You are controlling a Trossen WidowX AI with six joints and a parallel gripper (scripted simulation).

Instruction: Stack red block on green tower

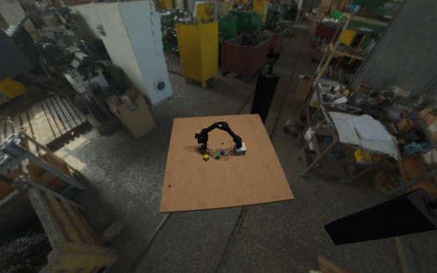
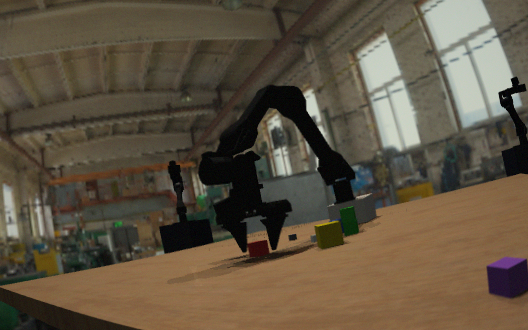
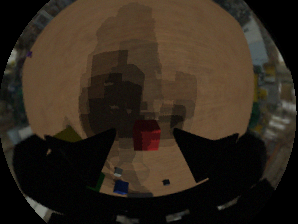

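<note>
The green block lies 190 mm to the left of my gripper tip, 110 mm behind it and 40 mm above it. From my gripper tip the other things lie so: blue block: 180 mm behind, 150 mm to the left, 10 mm above; then yellow block: 170 mm to the left, 20 mm ahead, 10 mm above; then red block: 10 mm above.
</note>
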